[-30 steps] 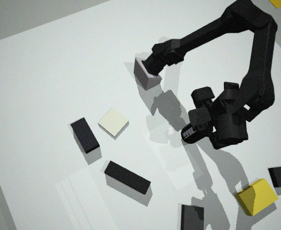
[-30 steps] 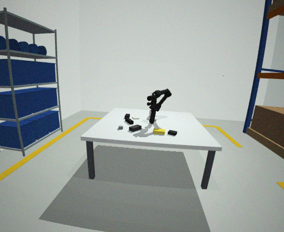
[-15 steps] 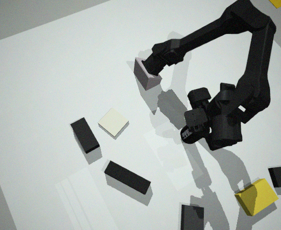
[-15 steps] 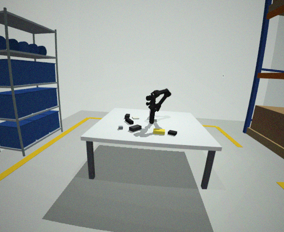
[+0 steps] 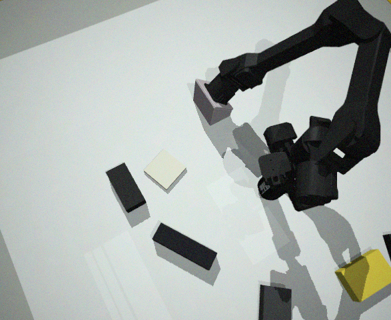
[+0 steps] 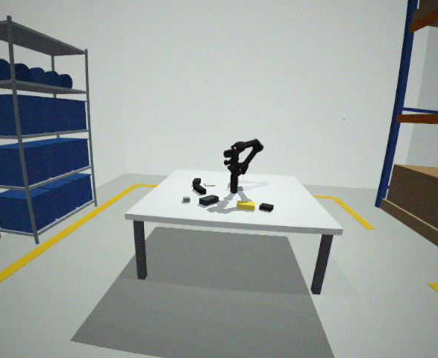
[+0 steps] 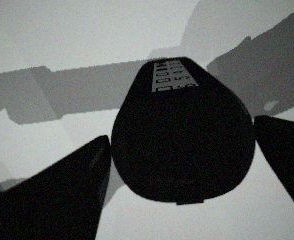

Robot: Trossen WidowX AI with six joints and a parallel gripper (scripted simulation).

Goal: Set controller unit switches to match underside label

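The long dark block is 50 mm ahead of my gripper tip, 260 mm to the right of it and 120 mm below it. Round my gripper tip: yellow block 290 mm ahead, 130 mm to the left, 120 mm below; cream tile 170 mm behind, 230 mm to the right, 130 mm below.
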